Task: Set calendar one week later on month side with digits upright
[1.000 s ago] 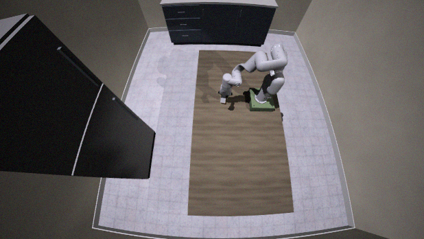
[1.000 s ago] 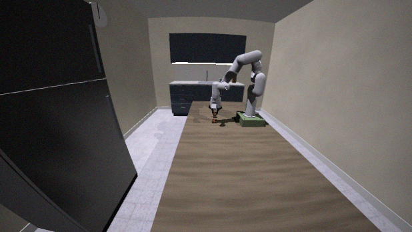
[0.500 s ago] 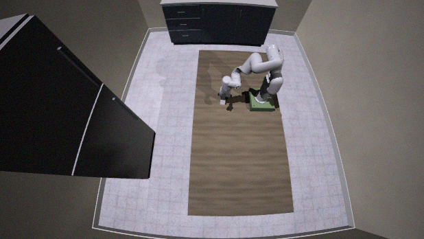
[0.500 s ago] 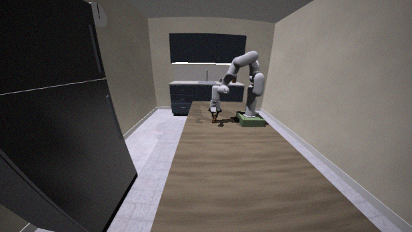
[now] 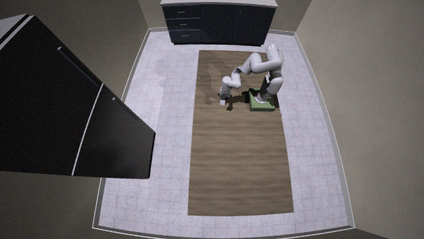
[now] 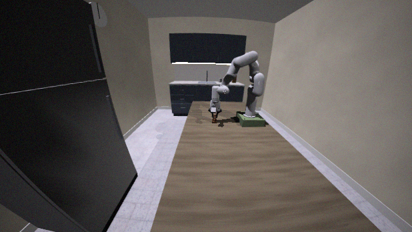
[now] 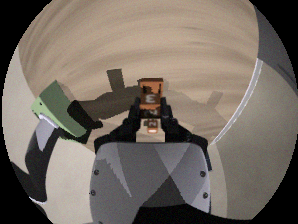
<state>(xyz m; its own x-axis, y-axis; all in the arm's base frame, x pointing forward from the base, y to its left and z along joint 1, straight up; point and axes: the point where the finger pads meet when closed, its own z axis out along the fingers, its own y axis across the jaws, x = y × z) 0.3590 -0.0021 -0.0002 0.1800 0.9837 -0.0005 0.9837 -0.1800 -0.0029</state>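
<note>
My gripper is now 1 cm above the calendar cube. From my hand the other things lie so: calendar tray 7 cm below, 2 cm to the right.
</note>
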